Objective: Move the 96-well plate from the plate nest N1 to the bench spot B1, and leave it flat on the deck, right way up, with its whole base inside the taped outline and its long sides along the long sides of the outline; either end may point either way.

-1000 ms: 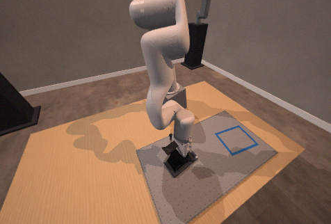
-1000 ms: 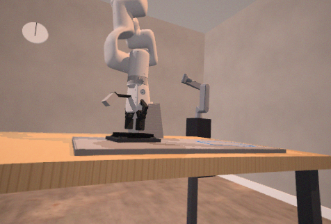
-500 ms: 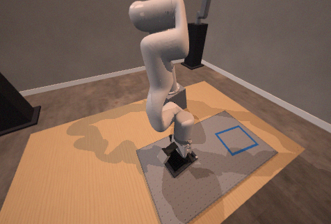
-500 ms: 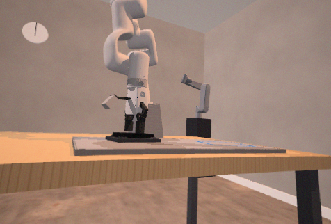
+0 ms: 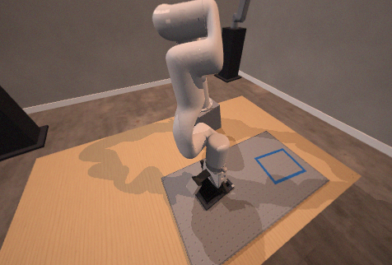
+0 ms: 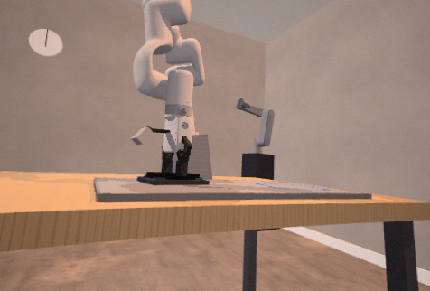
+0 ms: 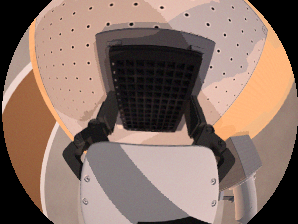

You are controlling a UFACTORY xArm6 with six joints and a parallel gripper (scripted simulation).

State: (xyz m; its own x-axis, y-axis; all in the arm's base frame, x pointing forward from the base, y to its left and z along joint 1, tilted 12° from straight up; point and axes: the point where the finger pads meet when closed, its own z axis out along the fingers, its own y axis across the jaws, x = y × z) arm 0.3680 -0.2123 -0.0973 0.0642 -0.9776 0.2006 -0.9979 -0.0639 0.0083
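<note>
My hand is 10 mm above the black 96-well plate. The rest, counted from my hand: dark plate nest N1: 20 mm below.
</note>
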